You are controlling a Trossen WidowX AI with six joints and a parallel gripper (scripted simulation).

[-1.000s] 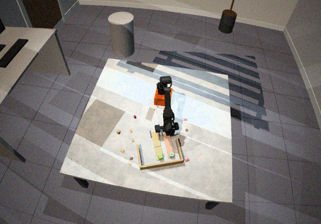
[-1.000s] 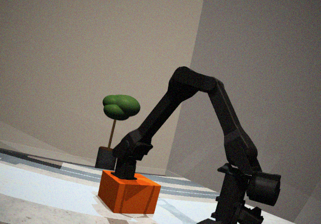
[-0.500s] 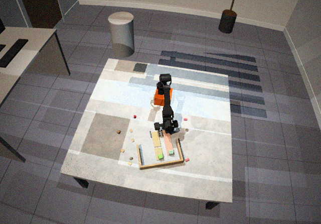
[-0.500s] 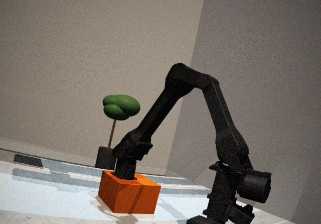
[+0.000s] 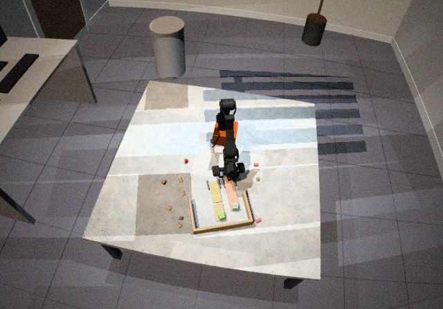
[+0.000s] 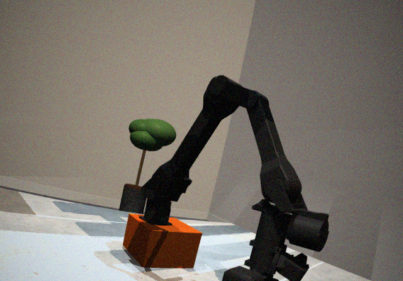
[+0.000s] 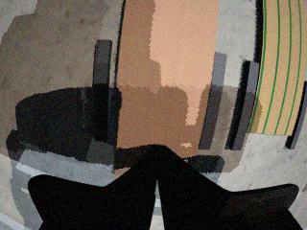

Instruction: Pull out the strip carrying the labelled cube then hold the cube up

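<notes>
Right now the orange strip is 10 cm ahead of my gripper tip and 2 cm to the left of it. Also, from my gripper tip: brown cube: 38 cm to the right, 5 cm ahead.
</notes>
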